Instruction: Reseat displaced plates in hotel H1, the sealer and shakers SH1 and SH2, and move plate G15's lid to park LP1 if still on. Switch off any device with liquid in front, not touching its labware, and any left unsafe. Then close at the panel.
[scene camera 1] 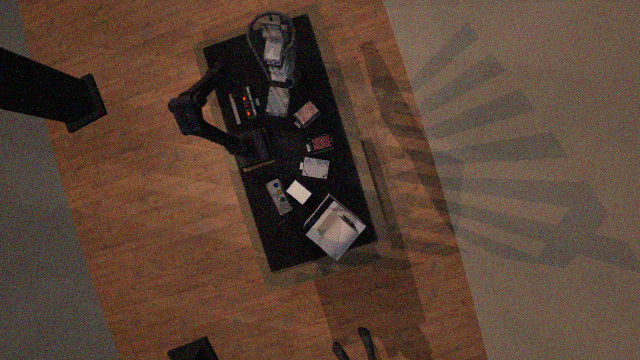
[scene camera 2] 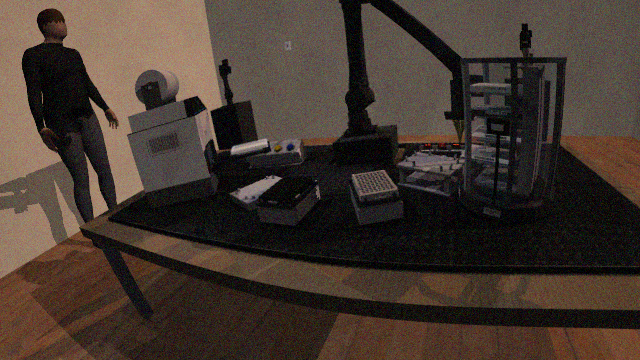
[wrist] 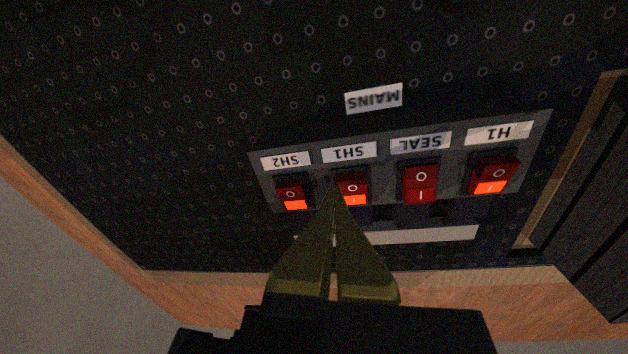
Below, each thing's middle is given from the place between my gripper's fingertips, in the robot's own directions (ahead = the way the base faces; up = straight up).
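Position of my hand relative to the MAINS label [wrist: 387, 96]: 4 cm short of it, 4 cm to the left of it, 6 cm above it. Plate hotel H1 [scene camera 2: 513, 106], measured from my hand: 29 cm ahead, 7 cm to the left, 12 cm above.
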